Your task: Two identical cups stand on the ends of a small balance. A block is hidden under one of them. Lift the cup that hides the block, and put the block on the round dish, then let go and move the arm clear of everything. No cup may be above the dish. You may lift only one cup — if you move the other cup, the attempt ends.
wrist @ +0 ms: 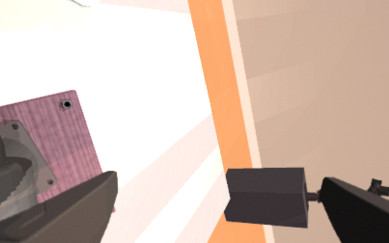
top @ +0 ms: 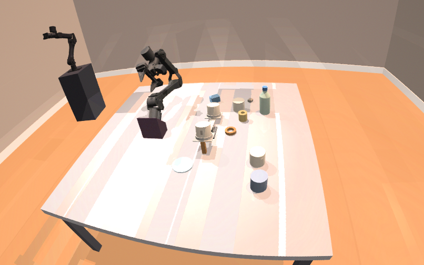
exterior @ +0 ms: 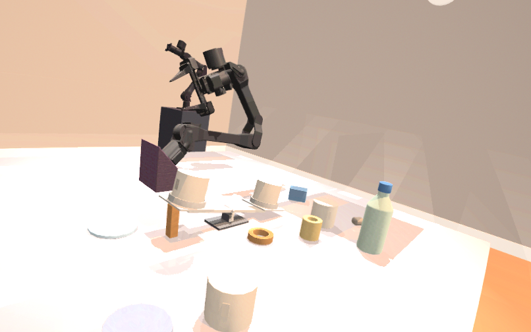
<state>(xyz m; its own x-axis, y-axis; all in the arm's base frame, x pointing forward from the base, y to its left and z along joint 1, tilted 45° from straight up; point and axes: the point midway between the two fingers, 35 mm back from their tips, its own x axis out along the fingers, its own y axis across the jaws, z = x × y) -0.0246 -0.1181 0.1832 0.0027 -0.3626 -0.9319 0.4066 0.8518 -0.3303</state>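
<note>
The grey block is 320 mm ahead of my gripper tip, 250 mm below it and 100 mm to the left of it. Round my gripper tip: round white dish 280 mm to the right, 280 mm below, 190 mm ahead; then orange post 290 mm ahead, 250 mm below, 190 mm to the right; then blue block 310 mm ahead, 300 mm to the left, 270 mm below.
</note>
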